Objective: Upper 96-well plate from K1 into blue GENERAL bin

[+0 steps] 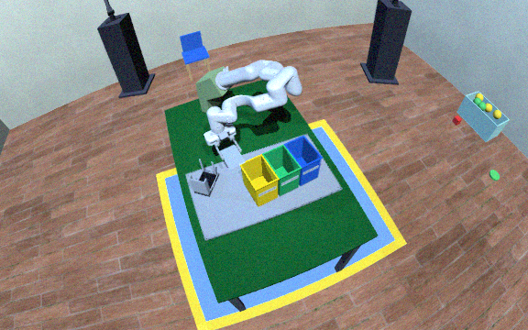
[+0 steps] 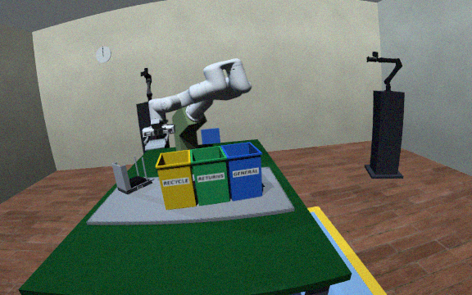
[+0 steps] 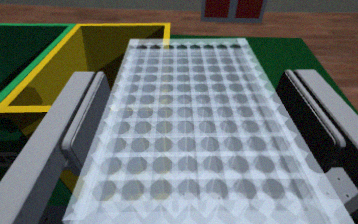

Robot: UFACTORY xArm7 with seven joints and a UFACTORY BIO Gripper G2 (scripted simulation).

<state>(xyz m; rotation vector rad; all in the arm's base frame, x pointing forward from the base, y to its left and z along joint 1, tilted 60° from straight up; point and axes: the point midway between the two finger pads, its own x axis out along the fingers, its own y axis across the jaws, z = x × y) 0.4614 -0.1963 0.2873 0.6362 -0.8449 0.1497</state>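
Right now my hand is 3 cm past the blue general bin, 37 cm to the right of it and 14 cm above it. From my hand the other things lie so: clear 96-well plate (2 cm ahead, 1 cm to the left, 1 cm below); then dark plate (4 cm ahead, 17 cm to the right, 20 cm below); then yellow recycle bin (9 cm ahead, 14 cm to the left, 14 cm below).
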